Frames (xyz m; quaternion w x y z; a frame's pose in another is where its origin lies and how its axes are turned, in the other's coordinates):
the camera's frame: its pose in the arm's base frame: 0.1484 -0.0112 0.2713 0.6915 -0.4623 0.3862 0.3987
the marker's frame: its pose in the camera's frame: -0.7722 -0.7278 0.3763 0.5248 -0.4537 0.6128 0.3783
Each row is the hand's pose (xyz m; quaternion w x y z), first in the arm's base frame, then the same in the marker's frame.
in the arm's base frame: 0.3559 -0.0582 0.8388 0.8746 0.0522 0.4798 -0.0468
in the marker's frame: 0.1615 -0.2096 0.4556 0.0416 0.7634 -0.6434 0.0402
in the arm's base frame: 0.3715 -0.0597 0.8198 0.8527 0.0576 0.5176 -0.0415
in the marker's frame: 0.1659 -0.2338 0.4553 0.0686 0.7582 -0.6441 0.0750
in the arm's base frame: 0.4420 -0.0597 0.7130 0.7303 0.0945 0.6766 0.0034
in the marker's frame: 0.1832 -0.3599 0.4683 0.1880 0.6992 -0.6482 0.2358
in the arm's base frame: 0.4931 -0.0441 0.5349 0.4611 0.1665 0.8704 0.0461
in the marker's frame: 0.1990 -0.5294 0.5431 0.3397 0.5500 -0.5806 0.4950
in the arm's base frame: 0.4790 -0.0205 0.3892 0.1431 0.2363 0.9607 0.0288
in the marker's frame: 0.2031 -0.6335 0.6486 0.4183 0.3689 -0.4185 0.7168
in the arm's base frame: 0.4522 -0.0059 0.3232 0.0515 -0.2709 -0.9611 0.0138
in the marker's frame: 0.2018 -0.6680 0.7126 0.4261 0.2600 -0.2825 0.8192
